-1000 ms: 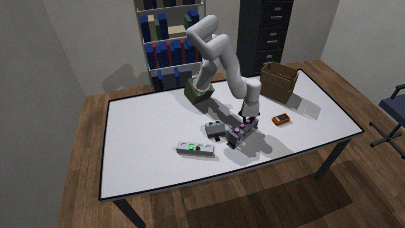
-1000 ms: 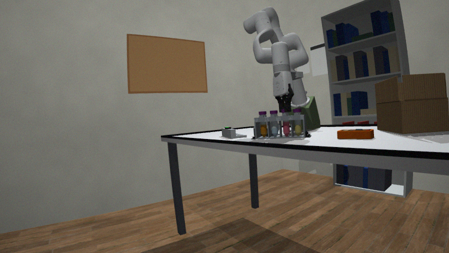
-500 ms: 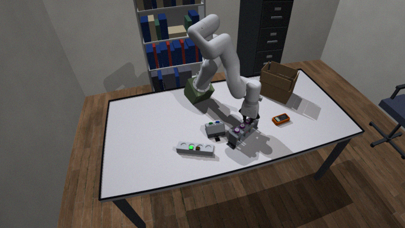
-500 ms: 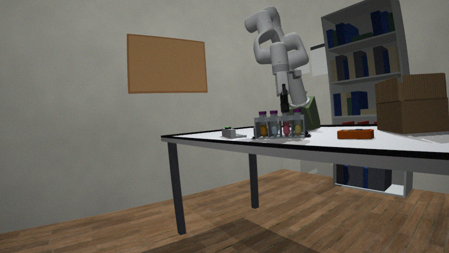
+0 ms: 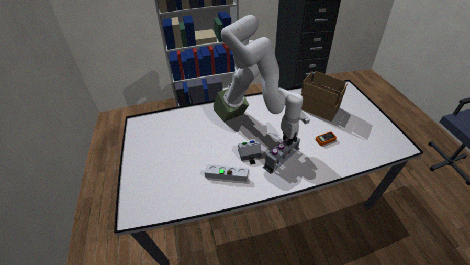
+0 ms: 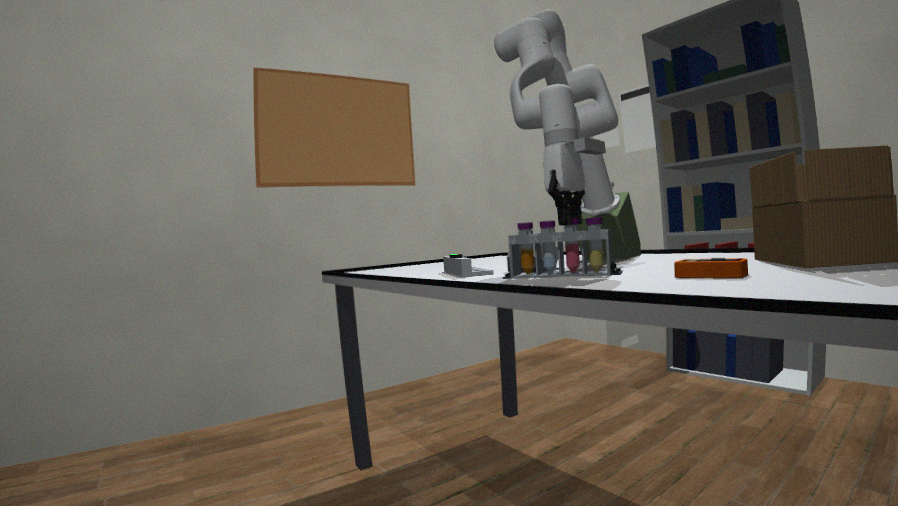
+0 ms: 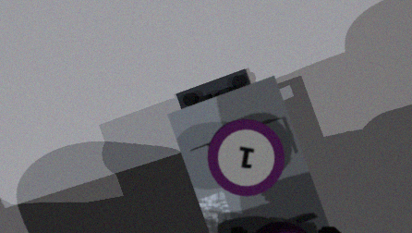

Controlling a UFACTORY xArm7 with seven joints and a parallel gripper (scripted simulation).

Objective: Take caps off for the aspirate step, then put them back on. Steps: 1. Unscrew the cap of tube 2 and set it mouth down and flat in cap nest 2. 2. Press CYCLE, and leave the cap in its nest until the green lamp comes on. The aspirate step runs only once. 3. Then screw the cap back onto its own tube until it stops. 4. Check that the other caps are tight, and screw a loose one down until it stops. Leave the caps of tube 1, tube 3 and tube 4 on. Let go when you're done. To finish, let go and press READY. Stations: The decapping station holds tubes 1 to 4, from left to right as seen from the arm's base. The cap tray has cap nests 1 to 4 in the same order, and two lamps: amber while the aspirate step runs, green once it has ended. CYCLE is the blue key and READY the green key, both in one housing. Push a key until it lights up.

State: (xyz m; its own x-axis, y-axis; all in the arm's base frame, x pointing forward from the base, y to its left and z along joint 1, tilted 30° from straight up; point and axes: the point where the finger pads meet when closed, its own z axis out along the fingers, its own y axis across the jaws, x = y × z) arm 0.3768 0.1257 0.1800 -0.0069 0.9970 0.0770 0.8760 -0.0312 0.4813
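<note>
Now: hand 50 mm to the right of the cap marked 1, 20 mm past it and 20 mm above it. The rest, counted from my hand: blue key: 150 mm to the right, 120 mm behind, 60 mm below; key housing: 180 mm to the right, 100 mm behind, 80 mm below; green key: 190 mm to the right, 130 mm behind, 60 mm below.
</note>
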